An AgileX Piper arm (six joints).
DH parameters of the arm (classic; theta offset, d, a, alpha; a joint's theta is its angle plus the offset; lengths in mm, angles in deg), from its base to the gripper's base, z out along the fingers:
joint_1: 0 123 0 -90
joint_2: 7.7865 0 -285.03 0
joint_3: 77.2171 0 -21.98 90
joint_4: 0 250.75 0 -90
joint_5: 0 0 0 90
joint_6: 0 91 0 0
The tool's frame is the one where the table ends.
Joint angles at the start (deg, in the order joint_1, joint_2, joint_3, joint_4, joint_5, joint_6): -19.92 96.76 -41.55 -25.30 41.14 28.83
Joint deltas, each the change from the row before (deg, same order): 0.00 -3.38 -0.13 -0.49 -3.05 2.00; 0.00 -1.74 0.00 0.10 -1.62 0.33; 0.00 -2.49 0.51 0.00 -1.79 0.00; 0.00 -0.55 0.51 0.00 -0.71 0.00; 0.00 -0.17 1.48 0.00 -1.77 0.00; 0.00 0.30 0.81 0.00 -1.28 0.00
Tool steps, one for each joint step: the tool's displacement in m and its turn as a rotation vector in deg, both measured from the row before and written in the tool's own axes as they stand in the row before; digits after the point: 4 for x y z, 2 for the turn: -0.0051 -0.0024 -0.0150 -1.81 -6.13 2.59; -0.0027 -0.0006 -0.0076 -1.18 -3.01 0.87; -0.0010 -0.0014 -0.0096 -1.25 -3.42 0.50; 0.0013 -0.0001 -0.0011 -0.37 -0.65 0.01; 0.0051 0.0010 0.0029 -0.71 -0.26 -0.31; 0.0027 0.0011 0.0032 -0.50 -0.03 -0.25
